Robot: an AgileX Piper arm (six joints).
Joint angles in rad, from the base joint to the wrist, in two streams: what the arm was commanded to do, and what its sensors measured. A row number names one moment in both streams.
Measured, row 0:
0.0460 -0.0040 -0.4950 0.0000 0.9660 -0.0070
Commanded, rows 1 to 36:
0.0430 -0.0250 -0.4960 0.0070 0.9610 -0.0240
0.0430 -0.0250 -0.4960 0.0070 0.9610 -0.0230
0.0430 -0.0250 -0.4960 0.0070 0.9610 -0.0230
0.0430 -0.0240 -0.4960 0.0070 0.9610 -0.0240
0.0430 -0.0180 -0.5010 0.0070 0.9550 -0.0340
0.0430 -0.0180 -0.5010 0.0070 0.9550 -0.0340
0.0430 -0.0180 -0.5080 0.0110 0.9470 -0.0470
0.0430 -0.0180 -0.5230 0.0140 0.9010 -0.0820
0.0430 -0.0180 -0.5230 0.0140 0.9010 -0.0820
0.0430 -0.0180 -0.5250 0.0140 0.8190 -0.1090
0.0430 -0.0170 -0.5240 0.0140 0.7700 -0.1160
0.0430 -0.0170 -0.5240 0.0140 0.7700 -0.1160
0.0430 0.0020 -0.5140 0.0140 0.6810 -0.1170
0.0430 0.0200 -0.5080 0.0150 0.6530 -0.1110
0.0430 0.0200 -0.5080 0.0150 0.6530 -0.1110
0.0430 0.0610 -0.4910 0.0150 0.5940 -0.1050
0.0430 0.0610 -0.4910 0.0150 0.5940 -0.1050
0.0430 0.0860 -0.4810 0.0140 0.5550 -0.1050
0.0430 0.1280 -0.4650 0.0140 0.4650 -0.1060
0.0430 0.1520 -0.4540 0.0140 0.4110 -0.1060
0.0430 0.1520 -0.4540 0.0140 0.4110 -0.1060
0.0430 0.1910 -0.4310 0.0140 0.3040 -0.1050
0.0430 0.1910 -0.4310 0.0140 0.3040 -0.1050
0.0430 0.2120 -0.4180 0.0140 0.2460 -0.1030
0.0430 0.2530 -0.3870 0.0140 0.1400 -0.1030
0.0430 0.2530 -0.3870 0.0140 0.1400 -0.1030
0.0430 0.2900 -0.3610 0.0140 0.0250 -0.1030
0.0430 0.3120 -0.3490 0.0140 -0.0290 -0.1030
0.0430 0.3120 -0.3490 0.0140 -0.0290 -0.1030
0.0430 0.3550 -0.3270 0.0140 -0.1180 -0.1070
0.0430 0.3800 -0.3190 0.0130 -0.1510 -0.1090
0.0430 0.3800 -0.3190 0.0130 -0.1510 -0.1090
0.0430 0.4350 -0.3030 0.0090 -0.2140 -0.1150
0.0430 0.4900 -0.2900 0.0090 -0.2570 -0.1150
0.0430 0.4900 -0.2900 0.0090 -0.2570 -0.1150
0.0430 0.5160 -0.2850 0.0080 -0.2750 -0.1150
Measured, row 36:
0.0460 0.4570 -0.2990 0.0070 -0.1950 -0.1050
